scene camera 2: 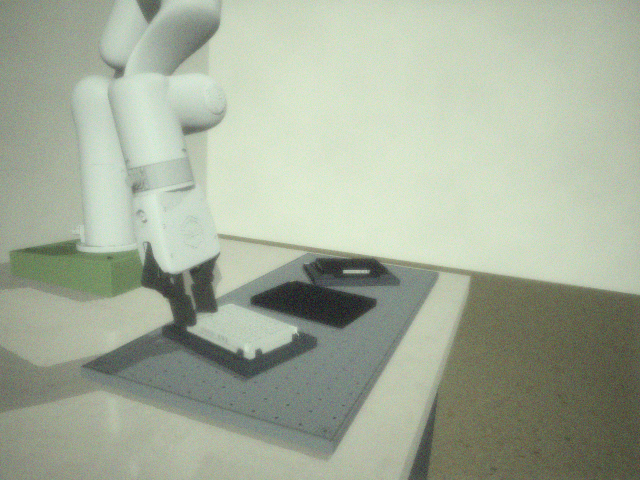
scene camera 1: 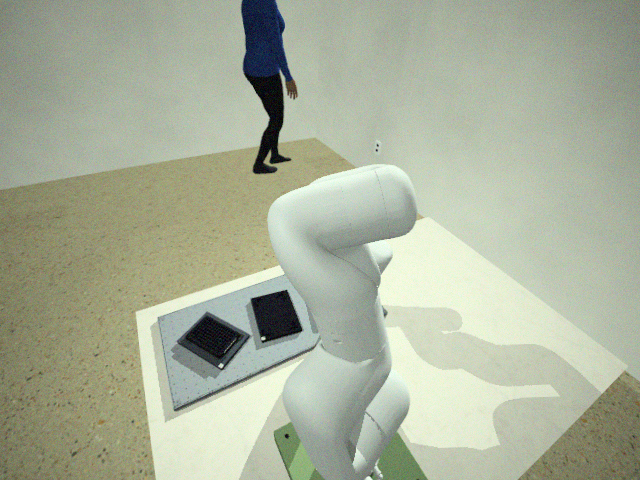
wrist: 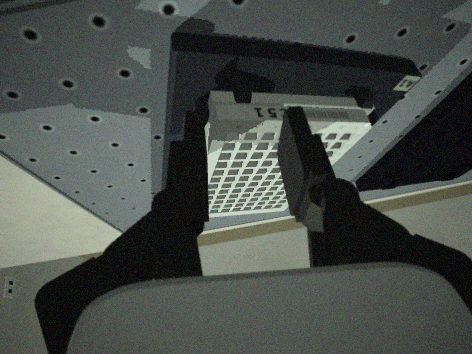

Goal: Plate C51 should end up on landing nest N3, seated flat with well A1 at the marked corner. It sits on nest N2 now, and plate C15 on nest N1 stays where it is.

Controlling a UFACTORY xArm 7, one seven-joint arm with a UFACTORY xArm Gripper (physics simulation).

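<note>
White plate C51 [scene camera 2: 258, 326] [wrist: 245, 172] lies on dark nest N2 [scene camera 2: 241, 367] [wrist: 300, 57], its label side facing up in the wrist view. My gripper [scene camera 2: 197, 317] [wrist: 242, 132] is partly open, with nothing clamped between its fingers. The fingertips are close at the plate's robot-side edge; in the wrist view one finger is at its left side and the other overlaps its grid. Whether they touch it is unclear. Black nest N3 [scene camera 1: 276, 316] [scene camera 2: 315, 303] has a white corner mark in scene view 1. Black plate C15 [scene camera 1: 214, 335] lies on nest N1 [scene camera 1: 242, 339] [scene camera 2: 385, 280]. The arm hides N2 in scene view 1.
All three nests stand on a grey perforated board [scene camera 1: 193, 390] [scene camera 2: 289, 400] [wrist: 90, 145] on a pale table. N3 lies between N2 and N1. The arm base stands on a green block [scene camera 1: 289, 449] [scene camera 2: 62, 268]. A person [scene camera 1: 266, 77] stands on the floor beyond the table.
</note>
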